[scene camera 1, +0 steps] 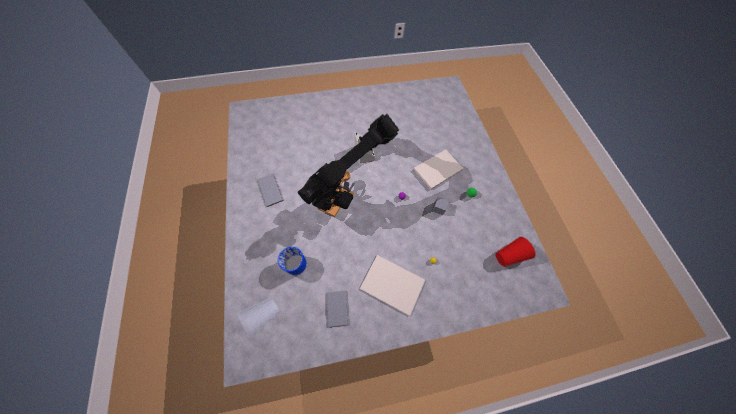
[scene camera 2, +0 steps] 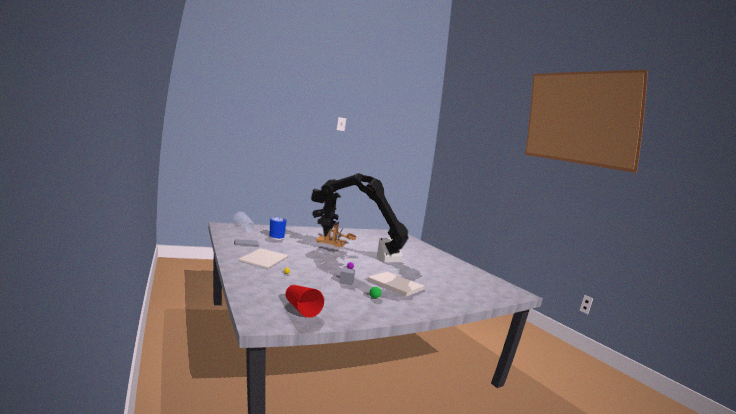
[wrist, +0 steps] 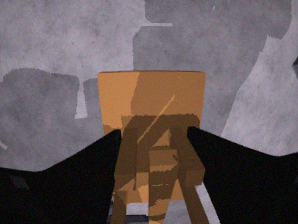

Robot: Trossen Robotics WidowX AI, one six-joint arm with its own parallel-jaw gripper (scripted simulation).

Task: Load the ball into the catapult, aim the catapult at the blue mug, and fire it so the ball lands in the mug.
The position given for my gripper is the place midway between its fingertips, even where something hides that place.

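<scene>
A red cup [scene camera 2: 309,302], visible also in scene camera 1 [scene camera 1: 521,249], is out of frame in the wrist view. A clear cup [scene camera 1: 254,318] is likewise out of frame in the wrist view. Also present: a wooden catapult [wrist: 153,109], a white slab [scene camera 1: 386,281], a further white slab [scene camera 1: 441,167], and my gripper [wrist: 154,134].
</scene>
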